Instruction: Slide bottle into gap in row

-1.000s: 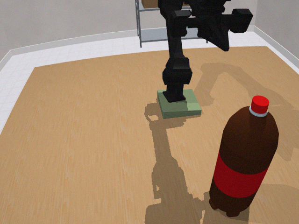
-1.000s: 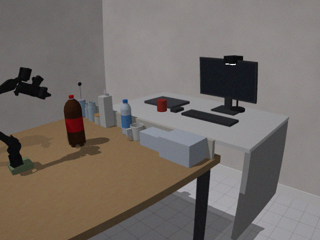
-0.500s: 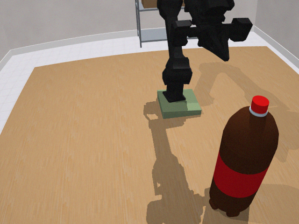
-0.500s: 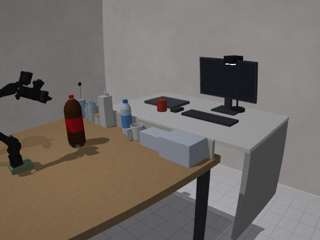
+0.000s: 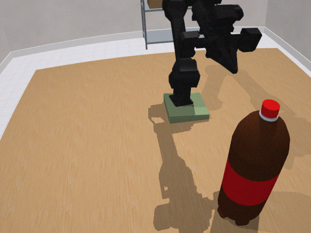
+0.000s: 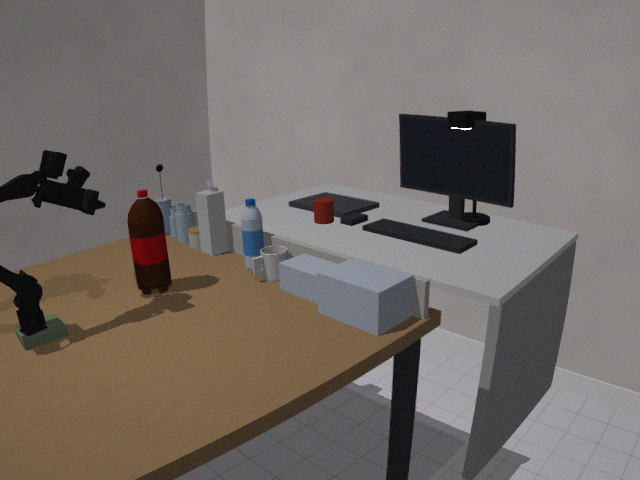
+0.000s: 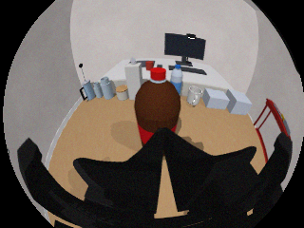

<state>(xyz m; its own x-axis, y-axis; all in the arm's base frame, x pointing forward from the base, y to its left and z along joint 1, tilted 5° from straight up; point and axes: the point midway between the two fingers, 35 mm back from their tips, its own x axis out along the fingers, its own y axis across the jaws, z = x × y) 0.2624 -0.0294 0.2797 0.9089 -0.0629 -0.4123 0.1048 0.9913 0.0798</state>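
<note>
Right now my hand is 160 mm short of the cola bottle, 10 mm to the left of it and 150 mm above it. The rest, counted from my hand: water bottle 460 mm ahead, 170 mm to the right, 200 mm below; jar 550 mm ahead, 260 mm to the left, 240 mm below; grey box 330 mm ahead, 630 mm to the right, 250 mm below.
</note>
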